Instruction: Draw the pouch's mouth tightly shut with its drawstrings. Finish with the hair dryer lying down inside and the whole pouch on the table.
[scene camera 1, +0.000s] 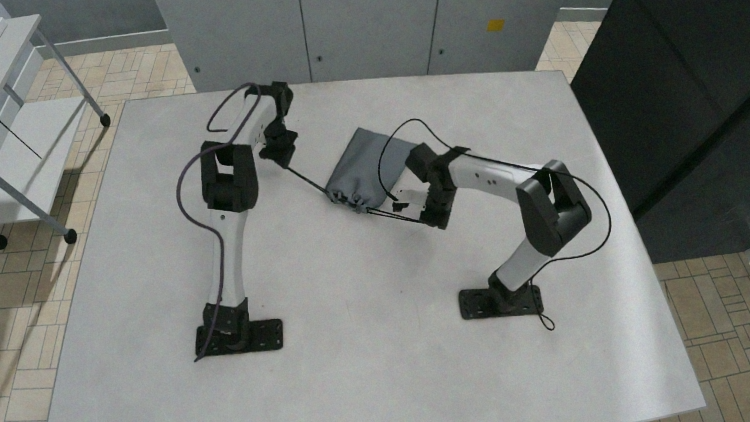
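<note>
A grey pouch (354, 163) lies on the table with its mouth edge toward the picture's bottom. The mouth is gathered into bunched folds. A black drawstring (308, 180) runs straight from the mouth's left end to my left gripper (283, 163), which is shut on it. Black drawstring strands (394, 215) run from the mouth's right part to my right gripper (430, 222), which is shut on them. The strands look taut on both sides. The hair dryer does not show; the cloth hides the pouch's inside.
The light grey table (335, 325) carries both arm bases. The right arm's thin black cable loops over the pouch's right part. Grey cabinets (367, 36) stand behind the table, a black cabinet (681, 157) at the right, and a white cart (44, 152) at the left.
</note>
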